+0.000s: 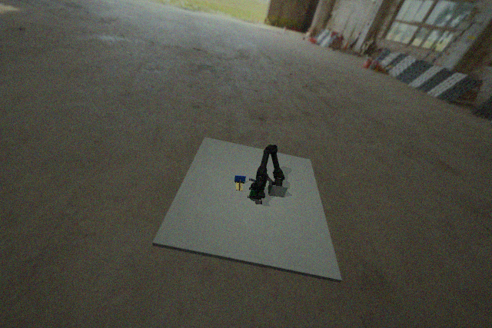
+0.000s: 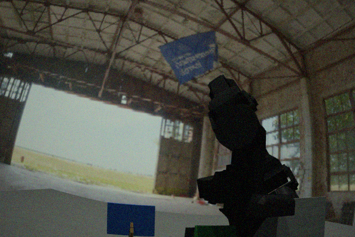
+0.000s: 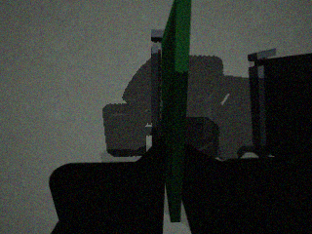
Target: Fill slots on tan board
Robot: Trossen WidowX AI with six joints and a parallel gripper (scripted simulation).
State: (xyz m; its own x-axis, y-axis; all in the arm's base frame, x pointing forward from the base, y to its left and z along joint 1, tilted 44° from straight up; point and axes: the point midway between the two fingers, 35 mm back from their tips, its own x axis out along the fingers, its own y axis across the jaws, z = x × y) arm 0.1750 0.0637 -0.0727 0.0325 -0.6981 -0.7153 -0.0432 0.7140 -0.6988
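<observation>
My gripper tip is now 17 cm short of the tan board, 12 cm to the left of it and 2 cm above it. The rest, counted from my gripper tip: green board (3 cm ahead); then dark flat piece (11 cm to the right, 2 cm below, 2 cm ahead); then blue board (18 cm ahead, 14 cm to the right).
</observation>
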